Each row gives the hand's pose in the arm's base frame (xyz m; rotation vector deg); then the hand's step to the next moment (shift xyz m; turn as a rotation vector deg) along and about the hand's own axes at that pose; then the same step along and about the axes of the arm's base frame.
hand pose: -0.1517 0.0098 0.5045 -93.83 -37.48 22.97
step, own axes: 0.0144 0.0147 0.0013 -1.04 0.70 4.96
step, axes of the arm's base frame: 0.0132 0.0089 -0.0131 -3.65 3.18 -1.66
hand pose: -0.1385 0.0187 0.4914 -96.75 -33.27 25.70
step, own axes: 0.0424 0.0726 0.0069 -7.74 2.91 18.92
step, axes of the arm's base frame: 0.0394 0.0207 -0.0717 -16.91 9.82 -6.65
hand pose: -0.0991 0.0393 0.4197 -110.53 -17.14 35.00
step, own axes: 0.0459 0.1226 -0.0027 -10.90 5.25 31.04
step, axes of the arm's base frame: 0.0320 -0.0329 -0.1226 -26.26 16.74 -11.84
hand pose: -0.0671 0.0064 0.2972 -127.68 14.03 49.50
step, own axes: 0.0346 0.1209 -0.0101 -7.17 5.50 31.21
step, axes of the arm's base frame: -0.0178 -0.0914 -0.0851 -23.63 16.96 -14.48
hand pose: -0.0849 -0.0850 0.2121 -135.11 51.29 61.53
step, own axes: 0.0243 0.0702 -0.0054 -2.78 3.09 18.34
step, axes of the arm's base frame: -0.0336 -0.0628 -0.0217 -13.07 9.52 -9.61
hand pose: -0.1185 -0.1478 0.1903 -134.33 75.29 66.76
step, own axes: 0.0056 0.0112 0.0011 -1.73 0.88 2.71
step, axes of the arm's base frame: -0.0079 -0.0094 -0.0027 -2.65 1.99 -0.39
